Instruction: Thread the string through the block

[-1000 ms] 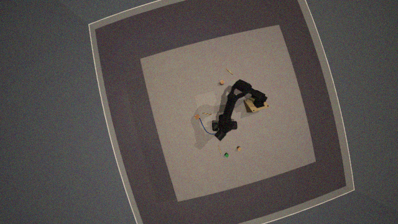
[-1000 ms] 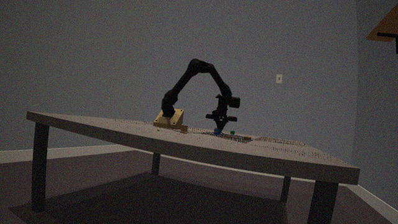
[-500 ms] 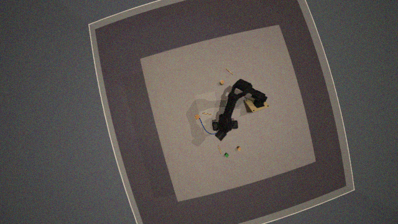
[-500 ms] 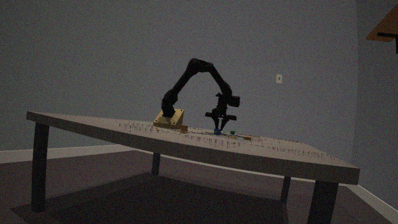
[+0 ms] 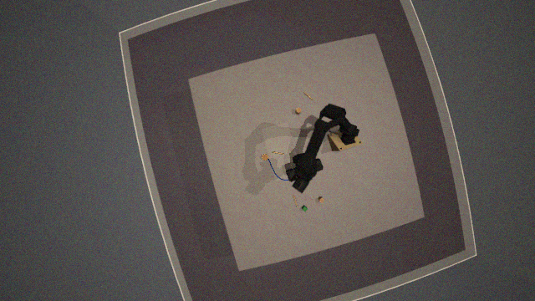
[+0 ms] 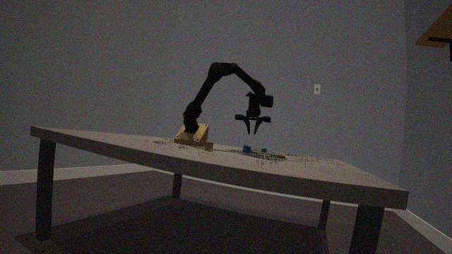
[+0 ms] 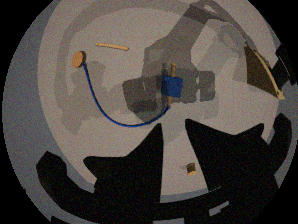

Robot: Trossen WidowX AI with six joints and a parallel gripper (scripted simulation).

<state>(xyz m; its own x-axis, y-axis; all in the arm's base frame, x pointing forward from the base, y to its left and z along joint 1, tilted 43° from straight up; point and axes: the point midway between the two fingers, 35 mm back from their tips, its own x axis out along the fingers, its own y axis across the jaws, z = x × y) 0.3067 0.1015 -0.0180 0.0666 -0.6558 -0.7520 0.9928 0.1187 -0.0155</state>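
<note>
Right now my gripper tip is 10 mm past the blue block, 30 mm to the left of it and 80 mm above it. Also, from my gripper tip: green cube 30 mm ahead, 250 mm to the left, 80 mm below; then thin wooden stick 10 mm behind, 10 mm to the right, 80 mm below; then round wooden button 180 mm ahead, 120 mm to the right, 90 mm below.
</note>
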